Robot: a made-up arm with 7 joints. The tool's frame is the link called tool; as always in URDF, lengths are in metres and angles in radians. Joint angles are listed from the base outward.
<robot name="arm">
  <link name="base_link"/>
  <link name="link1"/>
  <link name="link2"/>
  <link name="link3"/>
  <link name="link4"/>
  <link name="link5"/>
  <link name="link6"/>
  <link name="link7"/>
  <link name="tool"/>
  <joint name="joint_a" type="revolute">
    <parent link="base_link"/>
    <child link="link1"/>
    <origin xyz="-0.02 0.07 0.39"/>
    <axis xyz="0 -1 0"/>
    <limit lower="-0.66" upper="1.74"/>
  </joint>
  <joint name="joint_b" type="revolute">
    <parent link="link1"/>
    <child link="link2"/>
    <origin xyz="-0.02 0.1 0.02"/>
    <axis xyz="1 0 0"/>
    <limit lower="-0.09" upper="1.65"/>
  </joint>
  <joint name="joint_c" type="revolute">
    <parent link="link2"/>
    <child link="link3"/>
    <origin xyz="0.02 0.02 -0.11"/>
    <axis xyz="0 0 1"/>
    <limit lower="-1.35" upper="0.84"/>
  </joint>
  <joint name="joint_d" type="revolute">
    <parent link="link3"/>
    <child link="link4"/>
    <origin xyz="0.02 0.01 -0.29"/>
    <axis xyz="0 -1 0"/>
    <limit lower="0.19" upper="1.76"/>
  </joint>
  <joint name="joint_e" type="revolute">
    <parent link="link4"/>
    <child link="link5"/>
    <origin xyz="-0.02 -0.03 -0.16"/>
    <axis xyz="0 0 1"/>
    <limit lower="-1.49" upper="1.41"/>
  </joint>
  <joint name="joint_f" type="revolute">
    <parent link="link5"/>
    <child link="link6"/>
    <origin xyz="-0.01 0 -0.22"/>
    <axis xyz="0 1 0"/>
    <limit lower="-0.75" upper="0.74"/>
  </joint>
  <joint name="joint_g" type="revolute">
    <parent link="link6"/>
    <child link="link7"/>
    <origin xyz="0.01 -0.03 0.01"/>
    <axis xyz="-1 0 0"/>
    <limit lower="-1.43" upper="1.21"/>
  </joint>
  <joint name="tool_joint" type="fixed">
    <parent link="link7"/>
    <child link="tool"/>
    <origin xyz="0 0.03 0.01" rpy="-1.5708 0 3.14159"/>
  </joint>
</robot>
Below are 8 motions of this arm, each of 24 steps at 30 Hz.
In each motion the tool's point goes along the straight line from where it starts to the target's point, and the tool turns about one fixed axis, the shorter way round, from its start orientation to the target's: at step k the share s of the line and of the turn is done. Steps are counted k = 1, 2, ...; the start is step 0. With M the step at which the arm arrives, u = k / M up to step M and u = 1 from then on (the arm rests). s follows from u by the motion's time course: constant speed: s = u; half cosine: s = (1 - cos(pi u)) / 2; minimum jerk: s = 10 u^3 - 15 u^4 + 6 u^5.
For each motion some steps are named. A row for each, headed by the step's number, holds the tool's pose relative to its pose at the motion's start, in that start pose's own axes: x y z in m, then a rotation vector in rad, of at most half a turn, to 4 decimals.
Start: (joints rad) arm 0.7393 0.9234 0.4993 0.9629 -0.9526 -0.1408 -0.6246
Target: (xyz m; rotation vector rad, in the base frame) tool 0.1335 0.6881 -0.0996 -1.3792 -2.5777 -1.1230
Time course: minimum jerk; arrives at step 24
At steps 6, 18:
6: 0.0198 -0.0508 -0.0019 0.0515 0.0489 0.0426
18: 0.1712 -0.4401 -0.0165 0.4462 0.4238 0.3689

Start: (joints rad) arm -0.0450 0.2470 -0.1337 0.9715 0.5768 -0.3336 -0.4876
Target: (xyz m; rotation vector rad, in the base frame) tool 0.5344 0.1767 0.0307 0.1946 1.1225 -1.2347
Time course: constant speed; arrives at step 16
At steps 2, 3, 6, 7, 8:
2: -0.0353 0.0088 0.0333 0.0213 -0.0558 -0.0126
3: -0.0530 0.0133 0.0499 0.0320 -0.0837 -0.0188
6: -0.1060 0.0265 0.0998 0.0640 -0.1674 -0.0377
7: -0.1237 0.0309 0.1164 0.0746 -0.1952 -0.0440
8: -0.1414 0.0354 0.1330 0.0853 -0.2231 -0.0502

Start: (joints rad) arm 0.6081 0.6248 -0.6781 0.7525 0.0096 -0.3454 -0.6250
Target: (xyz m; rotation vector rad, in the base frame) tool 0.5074 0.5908 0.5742 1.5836 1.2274 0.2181
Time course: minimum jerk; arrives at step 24
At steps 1, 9, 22, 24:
1: -0.0002 0.0002 -0.0003 -0.0003 -0.0001 0.0003
9: -0.0782 0.0677 -0.1343 -0.1146 -0.0205 0.1361
22: -0.2827 0.2449 -0.4854 -0.4143 -0.0741 0.4920
24: -0.2842 0.2461 -0.4879 -0.4164 -0.0745 0.4945

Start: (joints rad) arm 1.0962 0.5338 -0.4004 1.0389 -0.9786 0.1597 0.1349
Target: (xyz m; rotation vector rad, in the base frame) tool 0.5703 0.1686 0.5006 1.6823 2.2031 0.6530
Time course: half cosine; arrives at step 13
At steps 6, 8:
6: -0.0834 -0.0150 -0.0546 -0.1003 0.0409 -0.0468
8: -0.1285 -0.0231 -0.0841 -0.1545 0.0630 -0.0720

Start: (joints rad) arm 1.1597 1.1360 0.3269 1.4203 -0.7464 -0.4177 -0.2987
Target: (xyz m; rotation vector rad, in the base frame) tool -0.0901 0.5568 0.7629 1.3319 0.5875 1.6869
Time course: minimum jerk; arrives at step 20
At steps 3, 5, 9, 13, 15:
3: -0.0003 0.0027 -0.0077 -0.0109 -0.0073 0.0078
5: -0.0011 0.0104 -0.0300 -0.0425 -0.0285 0.0302
9: -0.0042 0.0408 -0.1178 -0.1671 -0.1120 0.1188
13: -0.0080 0.0767 -0.2214 -0.3141 -0.2106 0.2233
15: -0.0093 0.0899 -0.2595 -0.3682 -0.2468 0.2617

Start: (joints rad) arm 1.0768 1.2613 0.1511 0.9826 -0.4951 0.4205 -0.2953
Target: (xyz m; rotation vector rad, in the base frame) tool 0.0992 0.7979 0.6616 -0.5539 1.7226 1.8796
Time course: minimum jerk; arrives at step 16
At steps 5, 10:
5: 0.0102 0.0119 -0.0237 -0.2010 0.0907 -0.0104
10: 0.0412 0.0478 -0.0954 -0.8092 0.3651 -0.0418

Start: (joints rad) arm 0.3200 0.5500 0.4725 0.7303 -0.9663 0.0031 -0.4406
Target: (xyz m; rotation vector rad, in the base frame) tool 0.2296 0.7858 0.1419 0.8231 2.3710 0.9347
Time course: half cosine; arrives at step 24
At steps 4, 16, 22, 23, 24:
4: 0.0101 0.0054 -0.0133 -0.0447 0.0050 0.0029
16: 0.1133 0.0601 -0.1493 -0.5002 0.0560 0.0320
22: 0.1485 0.0788 -0.1957 -0.6555 0.0734 0.0419
23: 0.1504 0.0798 -0.1983 -0.6641 0.0743 0.0424
24: 0.1510 0.0801 -0.1991 -0.6669 0.0747 0.0426

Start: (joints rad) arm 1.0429 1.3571 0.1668 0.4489 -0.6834 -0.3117 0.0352
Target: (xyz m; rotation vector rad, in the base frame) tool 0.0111 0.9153 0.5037 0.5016 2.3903 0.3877
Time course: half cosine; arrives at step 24
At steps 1, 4, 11, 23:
1: 0.0004 -0.0002 -0.0004 -0.0007 -0.0003 -0.0013
4: 0.0060 -0.0032 -0.0068 -0.0106 -0.0052 -0.0207
11: 0.0392 -0.0207 -0.0443 -0.0691 -0.0336 -0.1346
23: 0.0897 -0.0475 -0.1016 -0.1582 -0.0769 -0.3082

